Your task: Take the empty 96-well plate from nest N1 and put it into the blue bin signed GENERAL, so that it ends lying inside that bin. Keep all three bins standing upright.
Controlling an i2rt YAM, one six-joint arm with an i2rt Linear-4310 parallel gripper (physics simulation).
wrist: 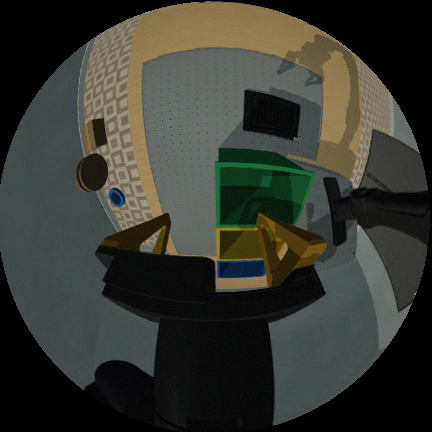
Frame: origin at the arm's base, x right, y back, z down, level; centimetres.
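Where they show: gripper, fingertip midpoint: (213,217); arm's base, link origin: (335,210).
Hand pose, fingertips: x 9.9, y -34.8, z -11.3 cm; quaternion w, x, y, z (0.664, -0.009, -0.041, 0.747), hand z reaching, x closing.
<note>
Each offset is from my fingertips to the top centre of the thing. "pt": to the spot under its first point. Level surfaces: height alone.
A dark, rectangular 96-well plate @(dx +12.7, dy +16.5, dz +23.6 cm) (272,116) with a fine grid on top lies flat on the grey perforated board @(dz +26.2 cm) (175,115), in the upper right of the wrist view. Its nest cannot be told apart from it, and no N1 label is readable. The blue bin @(dx -30.0, dy +6.1, dz +8.2 cm) (241,269) stands low in the view, at the near end of the bin row, partly hidden by the right finger. No GENERAL sign is readable. My gripper (213,217) is open, with no object between its fingers. It hangs high, well away from the plate.
The green bin @(dx -3.8, dy +8.6, dz +8.2 cm) (219,200) and yellow bin @(pt dx -15.7, dy -0.9, dz +8.2 cm) (218,245) stand upright in line with the blue one. A black arm (390,202) reaches in from the right. A brown box (95,134), a round brown object (93,172) and a blue ring (111,194) are at the left.
</note>
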